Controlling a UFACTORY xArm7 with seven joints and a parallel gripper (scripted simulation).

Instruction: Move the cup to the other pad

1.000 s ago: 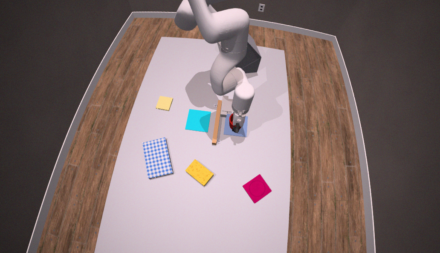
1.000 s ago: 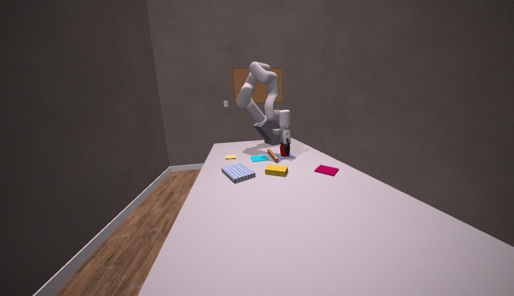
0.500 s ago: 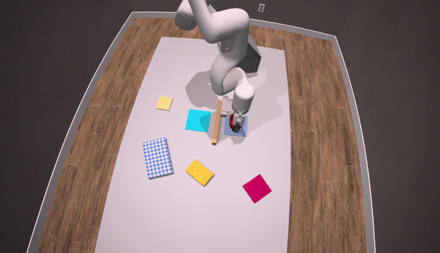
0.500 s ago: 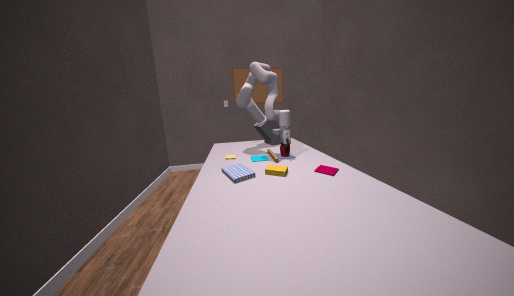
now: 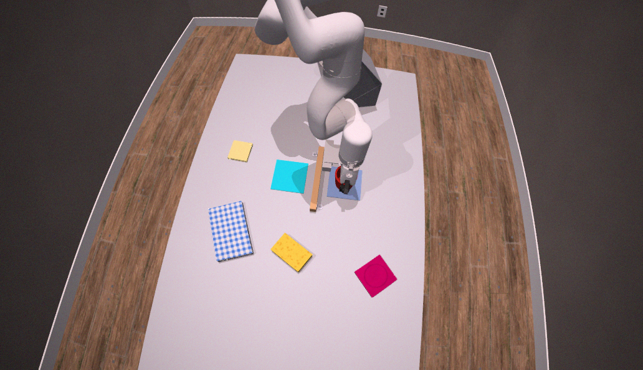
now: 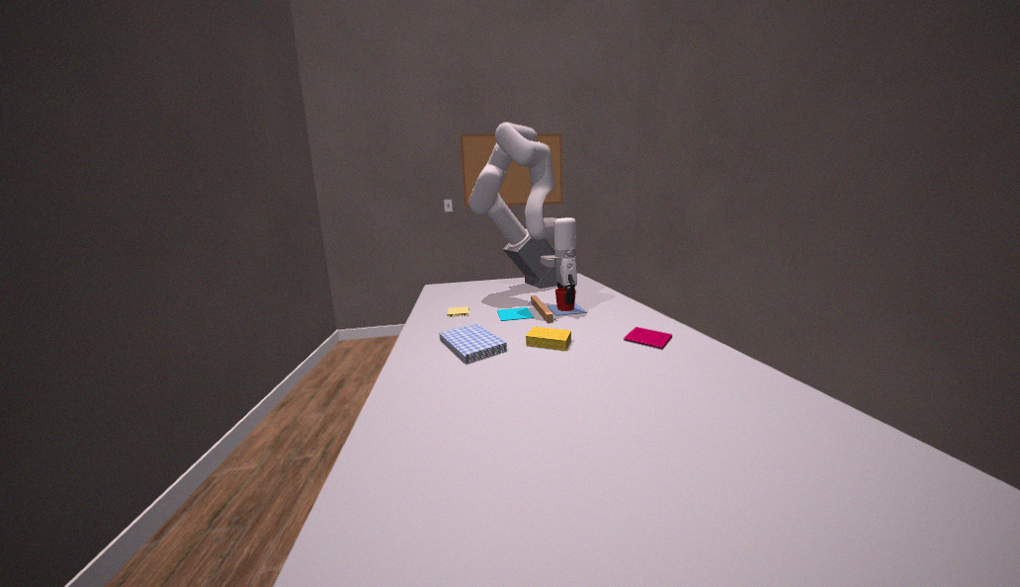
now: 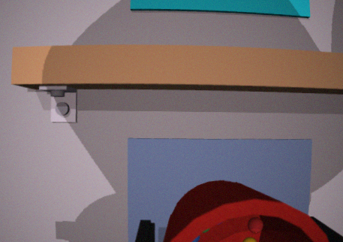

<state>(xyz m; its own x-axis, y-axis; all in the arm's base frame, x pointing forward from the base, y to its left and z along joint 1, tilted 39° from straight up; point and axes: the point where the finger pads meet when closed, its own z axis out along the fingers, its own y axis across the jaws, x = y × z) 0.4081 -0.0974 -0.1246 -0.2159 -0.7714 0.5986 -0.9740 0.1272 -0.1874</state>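
Now: hand 20 mm above the red cup. Also, from my hand: wooden rail: 90 mm to the right, 40 mm below, 20 mm behind; cyan pad: 180 mm to the right, 50 mm below, 40 mm behind; light blue pad: 50 mm below.
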